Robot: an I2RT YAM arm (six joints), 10 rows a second.
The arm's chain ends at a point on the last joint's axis. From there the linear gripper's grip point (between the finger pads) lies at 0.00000 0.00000 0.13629 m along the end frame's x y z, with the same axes.
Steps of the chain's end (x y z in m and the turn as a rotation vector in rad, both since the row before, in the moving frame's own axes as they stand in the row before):
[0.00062 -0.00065 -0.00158 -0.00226 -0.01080 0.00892]
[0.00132 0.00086 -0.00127 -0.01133 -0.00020 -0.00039]
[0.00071 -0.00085 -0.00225 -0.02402 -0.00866 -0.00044]
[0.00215 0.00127 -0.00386 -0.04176 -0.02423 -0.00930]
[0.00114 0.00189 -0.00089 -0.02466 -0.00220 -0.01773]
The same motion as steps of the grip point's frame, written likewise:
[-0.00085 -0.00035 -0.00159 -0.00226 -0.01080 0.00892]
[0.00129 0.00240 -0.00128 -0.01133 -0.00020 -0.00039]
[-0.00047 0.00242 -0.00229 -0.02402 -0.00866 -0.00044]
[-0.00112 0.00697 -0.00402 -0.04176 -0.02423 -0.00930]
[0.00087 0.00525 -0.00093 -0.02466 -0.00220 -0.01773]

